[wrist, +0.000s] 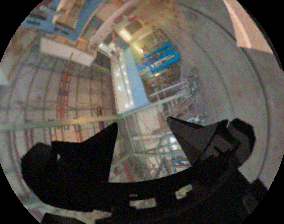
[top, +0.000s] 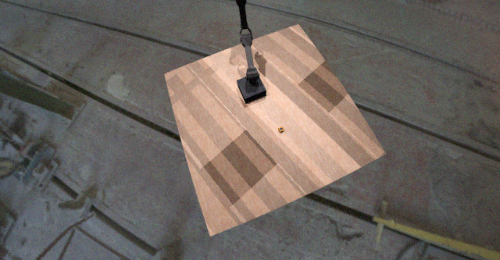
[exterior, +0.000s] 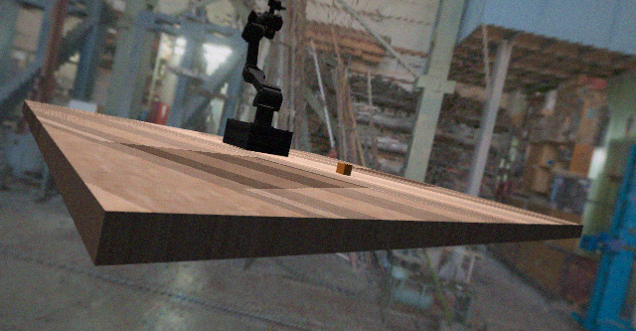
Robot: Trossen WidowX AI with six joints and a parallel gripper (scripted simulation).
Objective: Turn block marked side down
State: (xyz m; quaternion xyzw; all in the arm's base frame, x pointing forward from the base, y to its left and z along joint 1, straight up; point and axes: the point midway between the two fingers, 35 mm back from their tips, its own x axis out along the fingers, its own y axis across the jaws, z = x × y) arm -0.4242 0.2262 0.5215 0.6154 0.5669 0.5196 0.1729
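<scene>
Now: gripper tip 830 mm short of the small orange block, 200 mm to the left of it and 600 mm above it.
</scene>
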